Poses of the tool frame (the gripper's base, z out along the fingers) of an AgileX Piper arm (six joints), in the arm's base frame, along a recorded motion.
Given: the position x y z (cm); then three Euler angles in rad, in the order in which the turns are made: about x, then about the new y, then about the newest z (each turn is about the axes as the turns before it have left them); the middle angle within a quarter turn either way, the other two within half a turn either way.
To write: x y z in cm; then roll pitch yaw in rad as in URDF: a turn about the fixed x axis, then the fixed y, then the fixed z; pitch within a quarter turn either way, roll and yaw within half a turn. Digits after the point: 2 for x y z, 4 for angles.
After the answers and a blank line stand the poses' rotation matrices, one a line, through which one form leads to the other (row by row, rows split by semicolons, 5 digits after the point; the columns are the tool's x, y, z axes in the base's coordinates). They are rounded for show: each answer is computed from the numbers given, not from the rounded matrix.
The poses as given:
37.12 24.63 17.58 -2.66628 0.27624 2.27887
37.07 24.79 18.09 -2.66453 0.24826 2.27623
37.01 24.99 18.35 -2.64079 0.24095 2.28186
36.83 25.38 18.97 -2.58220 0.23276 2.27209
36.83 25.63 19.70 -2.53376 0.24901 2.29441
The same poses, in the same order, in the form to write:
37.12 24.63 17.58 3.0098 0.5298 -2.3820
37.07 24.79 18.09 2.9900 0.5134 -2.3767
37.01 24.99 18.35 2.9619 0.5240 -2.3921
36.83 25.38 18.97 2.9117 0.5605 -2.4057
36.83 25.63 19.70 2.8642 0.5967 -2.4587

-0.62571 -0.73082 0.27274; -0.59424 0.67309 0.44027; -0.50533 0.11341 -0.85544
-0.62849 -0.73799 0.24572; -0.60317 0.66187 0.44509; -0.49111 0.13153 -0.86111
-0.63379 -0.73578 0.23863; -0.58985 0.65930 0.46626; -0.50039 0.15476 -0.85186
-0.62781 -0.74341 0.23066; -0.56858 0.64038 0.51636; -0.53158 0.19302 -0.82472
-0.64168 -0.72630 0.24644; -0.52200 0.64898 0.55348; -0.56193 0.22651 -0.79557

